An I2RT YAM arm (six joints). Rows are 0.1 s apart.
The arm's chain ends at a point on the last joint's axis. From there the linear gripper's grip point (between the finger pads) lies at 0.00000 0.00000 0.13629 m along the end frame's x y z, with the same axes.
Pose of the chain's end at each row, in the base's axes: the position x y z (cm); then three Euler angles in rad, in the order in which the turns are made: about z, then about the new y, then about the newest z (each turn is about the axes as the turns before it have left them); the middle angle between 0 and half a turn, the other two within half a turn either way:
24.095, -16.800, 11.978, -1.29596, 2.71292, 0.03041
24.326, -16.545, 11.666, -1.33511, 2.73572, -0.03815
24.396, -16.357, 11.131, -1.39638, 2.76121, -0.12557
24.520, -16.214, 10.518, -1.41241, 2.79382, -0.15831
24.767, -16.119, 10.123, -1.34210, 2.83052, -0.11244
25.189, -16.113, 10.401, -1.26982, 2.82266, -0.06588
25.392, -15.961, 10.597, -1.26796, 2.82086, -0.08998
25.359, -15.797, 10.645, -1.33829, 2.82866, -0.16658
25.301, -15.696, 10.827, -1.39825, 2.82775, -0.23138
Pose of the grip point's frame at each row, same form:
25.632, -22.252, -0.418, -1.29596, 2.71292, 0.03041
25.583, -21.777, -0.856, -1.33511, 2.73572, -0.03815
25.274, -21.340, -1.524, -1.39638, 2.76121, -0.12557
25.253, -20.801, -2.295, -1.41241, 2.79382, -0.15831
25.713, -20.182, -2.852, -1.34210, 2.83052, -0.11244
26.456, -20.194, -2.541, -1.26982, 2.82266, -0.06588
26.673, -20.062, -2.337, -1.26796, 2.82086, -0.08998
26.326, -19.880, -2.322, -1.33829, 2.82866, -0.16658
26.023, -19.841, -2.136, -1.39825, 2.82775, -0.23138

